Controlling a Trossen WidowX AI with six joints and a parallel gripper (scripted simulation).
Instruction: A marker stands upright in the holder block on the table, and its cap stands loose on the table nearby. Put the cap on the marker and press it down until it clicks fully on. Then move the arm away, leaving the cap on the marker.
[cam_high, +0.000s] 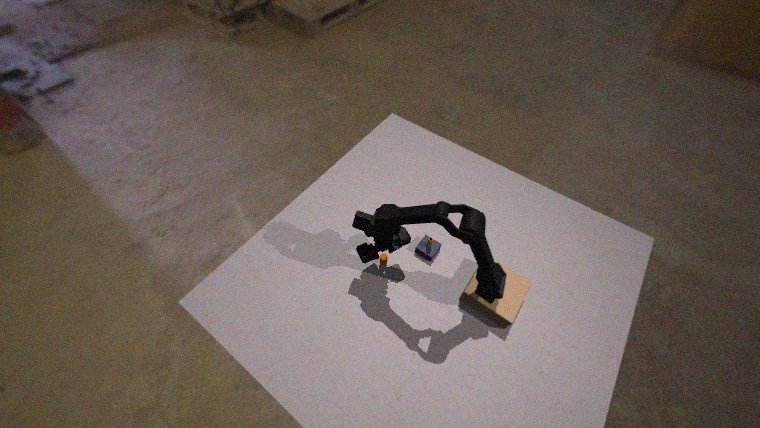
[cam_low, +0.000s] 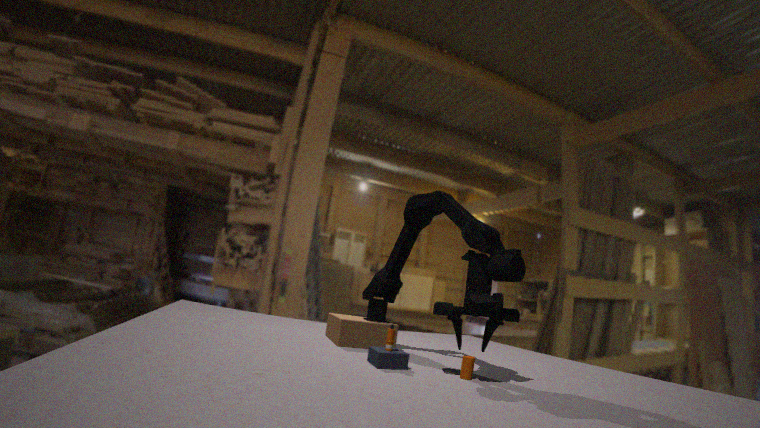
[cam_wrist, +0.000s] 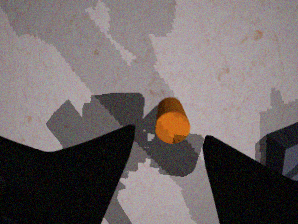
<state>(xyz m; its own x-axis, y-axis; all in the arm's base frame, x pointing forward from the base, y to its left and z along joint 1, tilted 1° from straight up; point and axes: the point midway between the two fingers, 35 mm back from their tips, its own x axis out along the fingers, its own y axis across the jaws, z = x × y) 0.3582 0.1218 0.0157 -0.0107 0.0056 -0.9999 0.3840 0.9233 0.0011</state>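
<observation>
Right now the orange cap is 4 cm below my gripper tip.
</observation>
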